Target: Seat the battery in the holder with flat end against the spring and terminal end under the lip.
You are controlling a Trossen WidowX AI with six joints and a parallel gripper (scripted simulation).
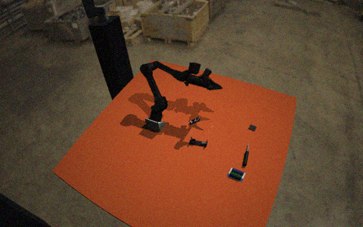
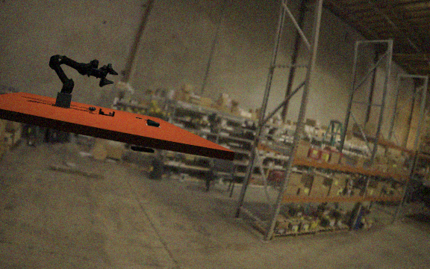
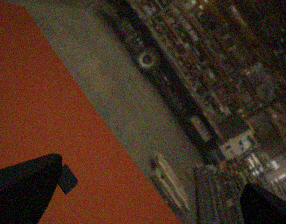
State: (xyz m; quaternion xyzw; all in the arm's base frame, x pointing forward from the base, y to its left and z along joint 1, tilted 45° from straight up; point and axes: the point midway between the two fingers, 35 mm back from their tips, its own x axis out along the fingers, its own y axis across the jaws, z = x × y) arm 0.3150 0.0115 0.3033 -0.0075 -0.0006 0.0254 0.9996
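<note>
The battery is 140 mm behind my gripper tip, 110 mm to the right of it and 230 mm below it. Round my gripper tip: screwdriver (250 mm ahead, 240 mm to the right, 230 mm below); then black square (230 mm ahead, 30 mm to the right, 240 mm below).
</note>
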